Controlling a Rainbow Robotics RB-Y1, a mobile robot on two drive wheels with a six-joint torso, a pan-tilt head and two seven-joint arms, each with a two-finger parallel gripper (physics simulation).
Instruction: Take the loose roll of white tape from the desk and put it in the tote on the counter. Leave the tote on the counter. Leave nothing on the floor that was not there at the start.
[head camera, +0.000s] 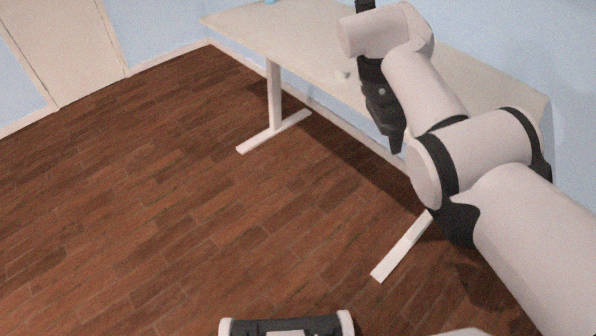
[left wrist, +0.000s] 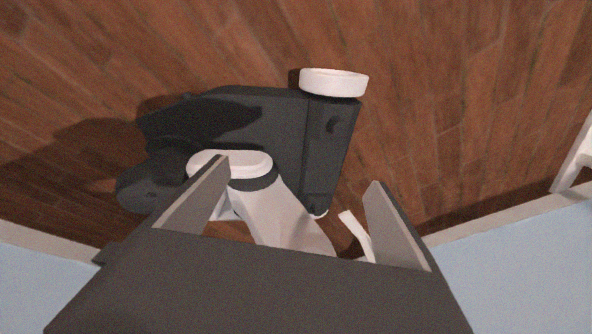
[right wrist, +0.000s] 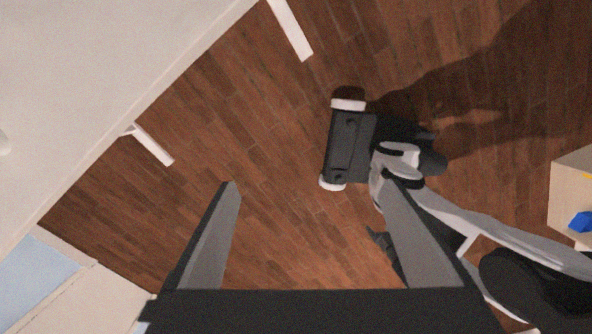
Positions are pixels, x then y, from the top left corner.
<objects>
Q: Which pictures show my right gripper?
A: The head camera view and the right wrist view only.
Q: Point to my left gripper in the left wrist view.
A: At 299, 177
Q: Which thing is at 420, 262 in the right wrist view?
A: My right gripper.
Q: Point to a white door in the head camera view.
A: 68, 57
</objects>
